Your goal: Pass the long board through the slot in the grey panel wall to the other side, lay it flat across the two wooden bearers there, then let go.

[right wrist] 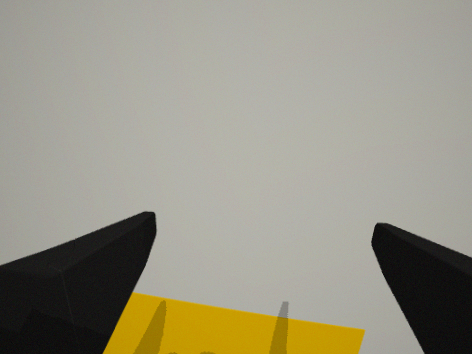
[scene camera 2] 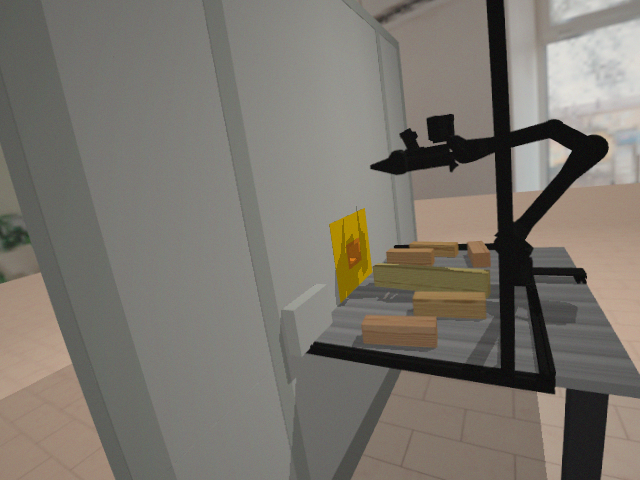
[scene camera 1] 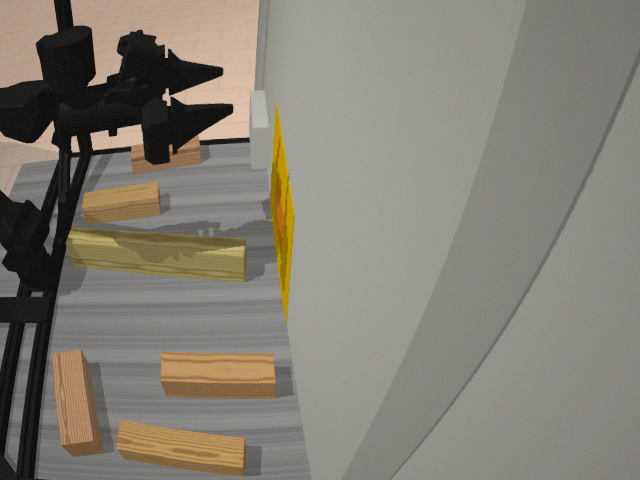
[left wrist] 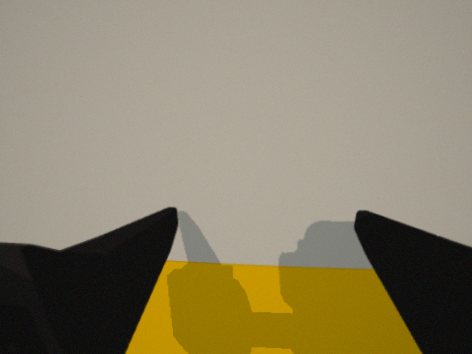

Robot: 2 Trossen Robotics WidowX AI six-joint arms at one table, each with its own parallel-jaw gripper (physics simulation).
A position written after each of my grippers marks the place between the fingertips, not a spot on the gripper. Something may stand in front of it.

My left gripper [left wrist: 265, 217] is open, holding nothing. My right gripper [scene camera 1: 227, 88] is open, holding nothing. Further things: a grey panel wall [scene camera 1: 452, 272].
My right gripper shows as well in the right wrist view [right wrist: 264, 228] and in scene camera 2 [scene camera 2: 373, 166]. The grey panel wall shows as well in the right wrist view [right wrist: 268, 146], in scene camera 2 [scene camera 2: 183, 178] and in the left wrist view [left wrist: 268, 133].
